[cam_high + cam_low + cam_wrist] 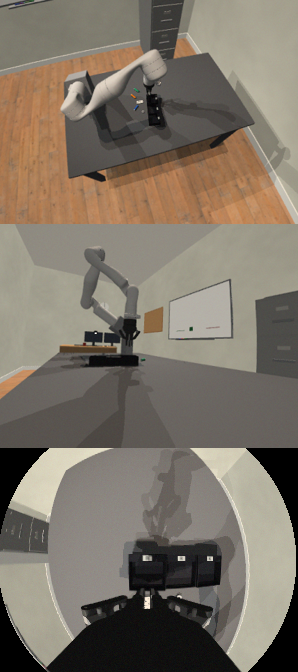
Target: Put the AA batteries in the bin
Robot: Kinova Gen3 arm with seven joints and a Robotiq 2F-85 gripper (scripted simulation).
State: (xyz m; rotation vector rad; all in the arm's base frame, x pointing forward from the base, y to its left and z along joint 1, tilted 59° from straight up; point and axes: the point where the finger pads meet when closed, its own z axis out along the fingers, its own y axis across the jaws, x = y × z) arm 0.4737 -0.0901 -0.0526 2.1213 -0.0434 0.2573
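My hand is 110 mm past the orange AA battery, 110 mm above it and 80 mm to the right of it. The rest, counted from my hand: black bin 90 mm to the right, 90 mm below, 20 mm ahead; then grey ring 110 mm below, 80 mm to the right, 60 mm behind; then white block 110 mm below, 70 mm behind, 10 mm to the left.
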